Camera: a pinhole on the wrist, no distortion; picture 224 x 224 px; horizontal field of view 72.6 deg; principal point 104.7 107.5 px. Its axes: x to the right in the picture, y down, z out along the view. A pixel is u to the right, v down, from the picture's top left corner.
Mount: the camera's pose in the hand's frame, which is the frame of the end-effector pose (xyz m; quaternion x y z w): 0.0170 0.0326 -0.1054 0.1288 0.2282 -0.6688 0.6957
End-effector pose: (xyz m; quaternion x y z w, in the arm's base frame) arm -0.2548 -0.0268 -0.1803 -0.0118 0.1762 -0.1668 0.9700
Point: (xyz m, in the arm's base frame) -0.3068 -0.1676 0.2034
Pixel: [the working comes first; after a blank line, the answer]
In the camera's frame: -0.0356 -0.2172 0.4723

93.2 37.4
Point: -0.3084 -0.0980 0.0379
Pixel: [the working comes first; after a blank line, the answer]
In the camera's frame: -0.0267 -0.1603 0.3023

91.3 26.7
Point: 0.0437 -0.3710 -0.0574
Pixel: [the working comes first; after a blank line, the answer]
In the camera's frame: 0.0730 0.2522 0.4681

128.5 189.7
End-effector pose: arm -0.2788 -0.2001 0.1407 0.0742 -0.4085 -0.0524 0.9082
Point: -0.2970 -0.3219 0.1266
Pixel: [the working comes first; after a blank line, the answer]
In the camera's frame: 0.0763 -0.0467 0.1768

170.5 67.3
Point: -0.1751 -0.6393 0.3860
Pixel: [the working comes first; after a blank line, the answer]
In the camera's frame: 0.2522 0.2379 0.4432

191.5 189.4
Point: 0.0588 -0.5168 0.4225
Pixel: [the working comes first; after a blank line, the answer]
In the camera's frame: 0.2144 0.4287 0.2609

outside the picture
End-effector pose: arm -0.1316 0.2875 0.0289 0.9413 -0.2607 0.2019 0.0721
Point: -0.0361 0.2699 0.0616
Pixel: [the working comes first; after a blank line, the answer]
In the camera's frame: 0.0027 0.0597 0.1408

107.6 172.1
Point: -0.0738 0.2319 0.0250
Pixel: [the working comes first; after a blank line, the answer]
In the camera's frame: -0.0562 0.0327 0.1376

42.4 143.7
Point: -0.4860 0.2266 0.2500
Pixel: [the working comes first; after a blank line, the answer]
In the camera's frame: -0.0846 -0.1314 -0.3015

behind the camera
